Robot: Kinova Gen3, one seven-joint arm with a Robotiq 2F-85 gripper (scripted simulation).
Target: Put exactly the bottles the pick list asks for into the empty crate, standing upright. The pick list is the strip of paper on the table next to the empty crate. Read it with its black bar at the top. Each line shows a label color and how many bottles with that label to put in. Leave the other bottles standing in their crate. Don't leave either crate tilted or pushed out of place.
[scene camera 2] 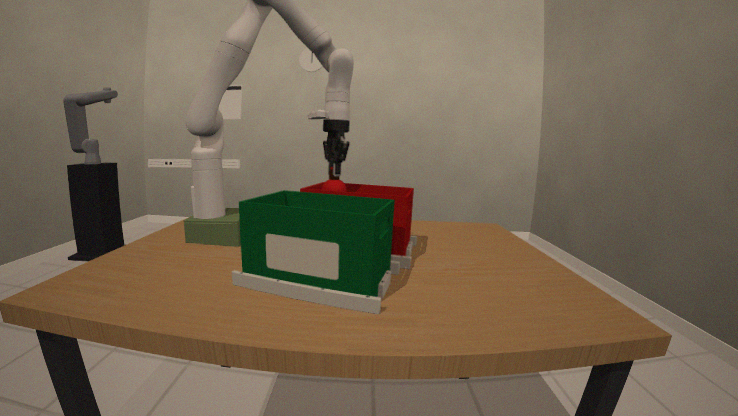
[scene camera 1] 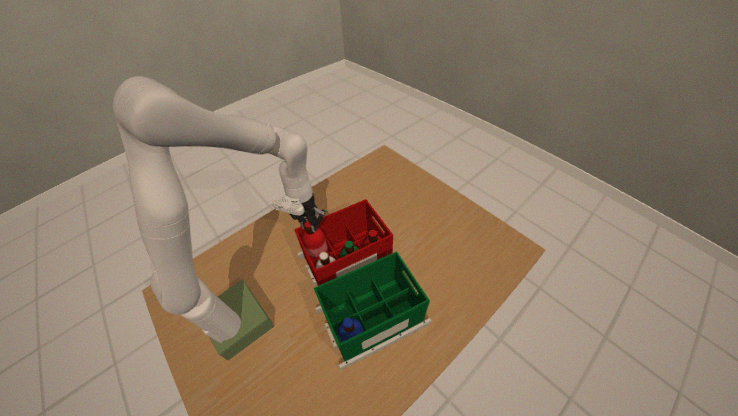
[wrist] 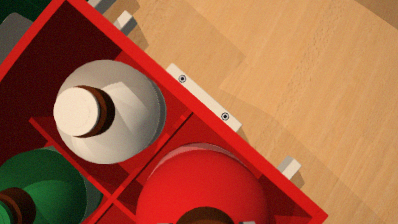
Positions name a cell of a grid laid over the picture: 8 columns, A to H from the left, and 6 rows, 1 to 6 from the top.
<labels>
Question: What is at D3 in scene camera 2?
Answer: The gripper.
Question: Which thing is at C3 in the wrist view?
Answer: A white bottle.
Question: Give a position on a green crate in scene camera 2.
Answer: At D4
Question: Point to a green crate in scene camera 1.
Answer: At E5
</labels>
